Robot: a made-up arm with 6 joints. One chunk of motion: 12 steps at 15 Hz.
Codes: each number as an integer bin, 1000 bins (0 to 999) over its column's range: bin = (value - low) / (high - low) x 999, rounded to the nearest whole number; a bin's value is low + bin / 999 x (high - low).
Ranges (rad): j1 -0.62..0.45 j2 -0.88..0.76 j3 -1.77..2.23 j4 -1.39..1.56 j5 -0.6..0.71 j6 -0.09..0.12
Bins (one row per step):
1: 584 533 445 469 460 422
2: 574 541 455 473 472 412
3: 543 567 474 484 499 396
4: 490 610 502 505 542 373
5: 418 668 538 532 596 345
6: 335 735 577 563 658 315
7: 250 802 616 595 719 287
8: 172 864 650 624 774 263
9: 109 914 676 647 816 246
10: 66 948 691 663 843 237
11: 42 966 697 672 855 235
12: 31 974 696 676 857 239
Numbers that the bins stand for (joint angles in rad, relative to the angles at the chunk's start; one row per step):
1: 0.0055 -0.0050 0.0118 -0.0051 0.0032 -0.0013
2: -0.0052 0.0081 0.0518 0.0067 0.0189 -0.0034
3: -0.0384 0.0508 0.1279 0.0392 0.0543 -0.0068
4: -0.0952 0.1214 0.2400 0.1012 0.1107 -0.0116
5: -0.1723 0.2166 0.3842 0.1810 0.1815 -0.0175
6: -0.2612 0.3266 0.5403 0.2725 0.2628 -0.0238
7: -0.3522 0.4366 0.6965 0.3670 0.3428 -0.0297
8: -0.4358 0.5384 0.8326 0.4526 0.4150 -0.0347
9: -0.5033 0.6205 0.9367 0.5206 0.4700 -0.0383
10: -0.5493 0.6763 0.9968 0.5678 0.5054 -0.0402
11: -0.5750 0.7058 1.0208 0.5944 0.5212 -0.0406
12: -0.5868 0.7190 1.0168 0.6062 0.5238 -0.0398

